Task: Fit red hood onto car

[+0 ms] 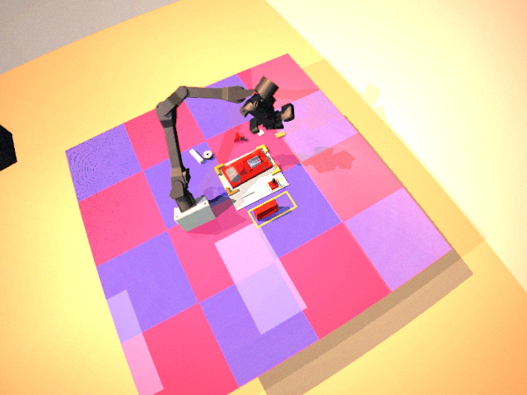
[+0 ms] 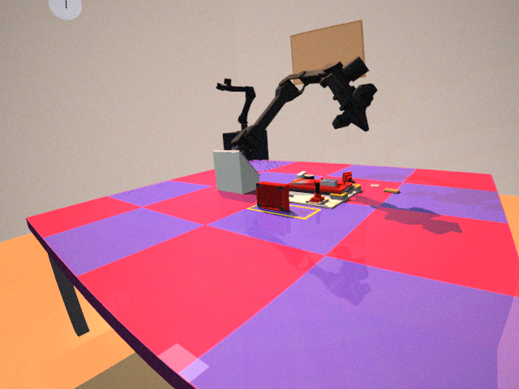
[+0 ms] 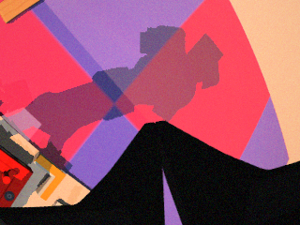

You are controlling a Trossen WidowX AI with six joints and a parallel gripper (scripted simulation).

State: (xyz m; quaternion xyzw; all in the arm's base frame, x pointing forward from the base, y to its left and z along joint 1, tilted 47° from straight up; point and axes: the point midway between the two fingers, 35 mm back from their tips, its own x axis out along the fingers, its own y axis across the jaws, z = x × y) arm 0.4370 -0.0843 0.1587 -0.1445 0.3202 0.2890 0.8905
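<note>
The red hood is 210 mm behind my gripper tip, 200 mm to the right of it and 160 mm below it.
</note>
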